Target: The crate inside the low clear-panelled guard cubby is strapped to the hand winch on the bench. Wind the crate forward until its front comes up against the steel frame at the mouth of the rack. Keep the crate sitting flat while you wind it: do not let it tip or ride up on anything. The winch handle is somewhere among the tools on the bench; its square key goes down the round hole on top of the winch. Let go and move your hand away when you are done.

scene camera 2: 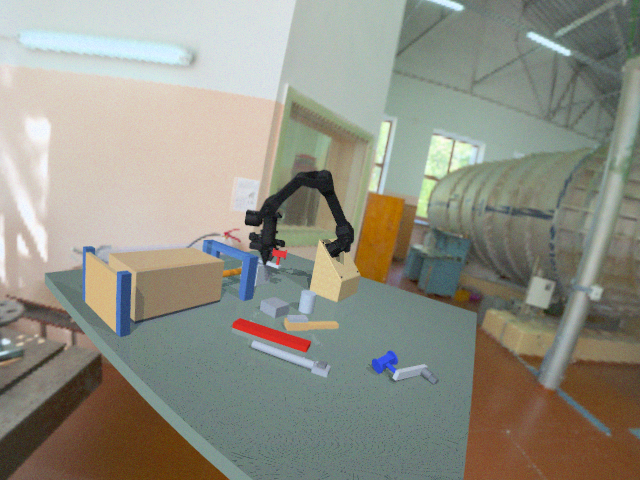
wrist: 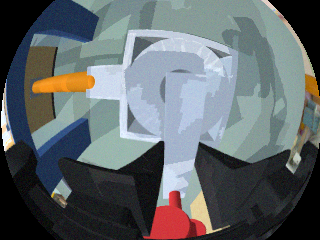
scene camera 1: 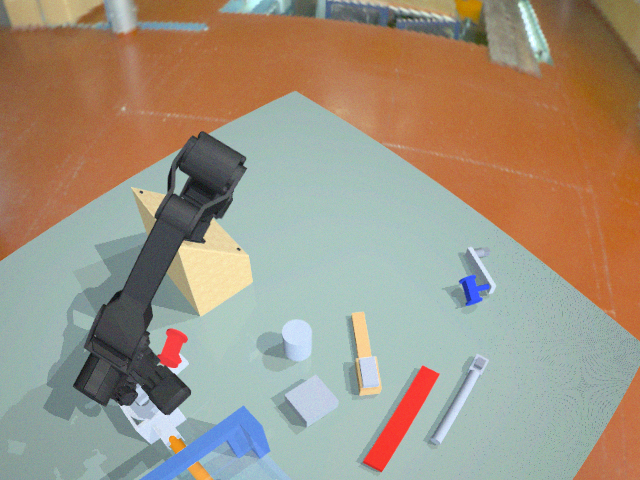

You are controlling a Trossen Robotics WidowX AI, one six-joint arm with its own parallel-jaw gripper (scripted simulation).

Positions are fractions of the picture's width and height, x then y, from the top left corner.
Observation:
In view: the gripper (scene camera 1: 0.25, 0.80), a grey winch (scene camera 1: 0.23, 0.86), a red knob (scene camera 1: 0.27, 0.74), a grey block (scene camera 1: 0.49, 0.83), a red bar (scene camera 2: 0.39, 0.68) and a tan-handled tool (scene camera 1: 0.57, 0.78).
The gripper is seen too in scene camera 2 (scene camera 2: 0.42, 0.55) and in the wrist view (wrist: 0.56, 0.61). The grey winch shows as well in the wrist view (wrist: 0.47, 0.23). The wrist view misses the grey block, which is hidden by the gripper. The wrist view misses the red bar, which is hidden by the gripper.

